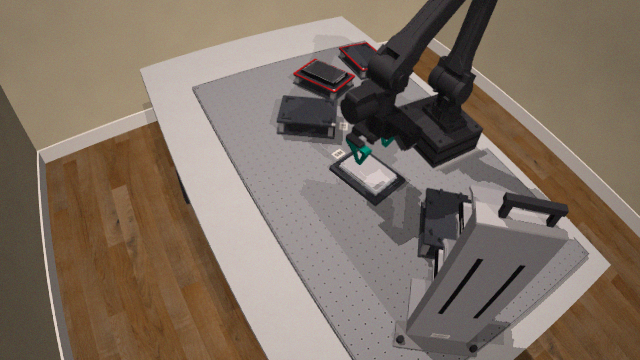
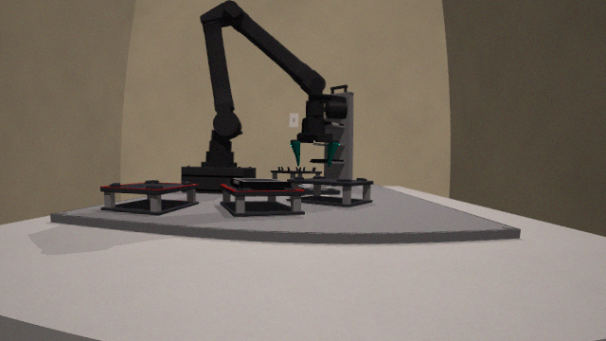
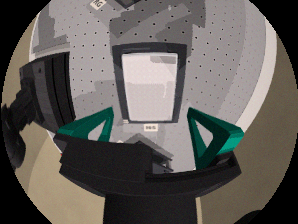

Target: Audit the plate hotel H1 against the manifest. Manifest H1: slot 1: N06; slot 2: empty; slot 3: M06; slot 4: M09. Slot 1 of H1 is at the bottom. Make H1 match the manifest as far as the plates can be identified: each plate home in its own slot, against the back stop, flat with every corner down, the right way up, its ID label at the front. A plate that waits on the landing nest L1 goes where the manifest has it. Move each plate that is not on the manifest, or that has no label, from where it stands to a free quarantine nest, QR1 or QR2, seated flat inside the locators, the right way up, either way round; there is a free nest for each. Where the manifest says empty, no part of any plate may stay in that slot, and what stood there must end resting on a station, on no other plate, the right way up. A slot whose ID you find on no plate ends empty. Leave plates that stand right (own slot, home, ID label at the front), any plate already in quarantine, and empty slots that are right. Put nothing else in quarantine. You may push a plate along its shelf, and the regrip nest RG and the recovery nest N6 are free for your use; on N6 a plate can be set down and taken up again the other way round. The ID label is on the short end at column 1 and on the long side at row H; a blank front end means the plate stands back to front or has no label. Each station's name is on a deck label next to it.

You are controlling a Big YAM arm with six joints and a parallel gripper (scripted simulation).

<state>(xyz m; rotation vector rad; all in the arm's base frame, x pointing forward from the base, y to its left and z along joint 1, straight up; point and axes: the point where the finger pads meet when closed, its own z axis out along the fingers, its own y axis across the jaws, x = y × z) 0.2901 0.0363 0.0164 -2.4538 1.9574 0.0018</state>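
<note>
Right now the white plate is 70 mm below my hand. Round my hand: H1 deck label (410 mm to the left, 90 mm below, 50 mm behind); plate hotel H1 (440 mm to the left, 120 mm above, 110 mm ahead); red-rimmed quarantine nest (450 mm to the right, 290 mm behind, 50 mm below).
</note>
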